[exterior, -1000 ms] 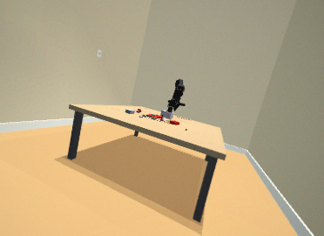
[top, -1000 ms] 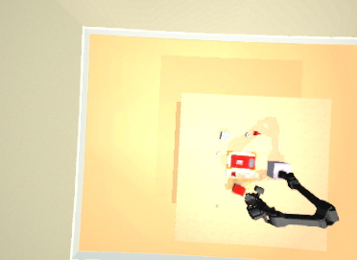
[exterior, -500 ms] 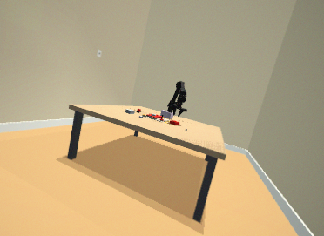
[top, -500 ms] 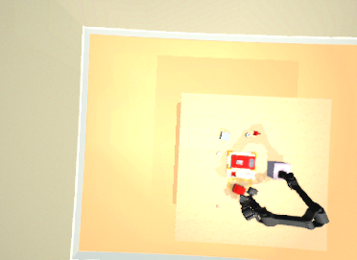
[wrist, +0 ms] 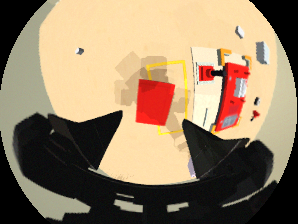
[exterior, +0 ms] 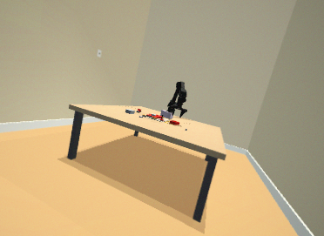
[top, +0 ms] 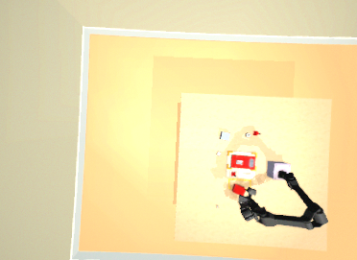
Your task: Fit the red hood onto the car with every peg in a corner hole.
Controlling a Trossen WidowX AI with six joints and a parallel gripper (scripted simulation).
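My gripper tip is now 6 cm above the red hood.
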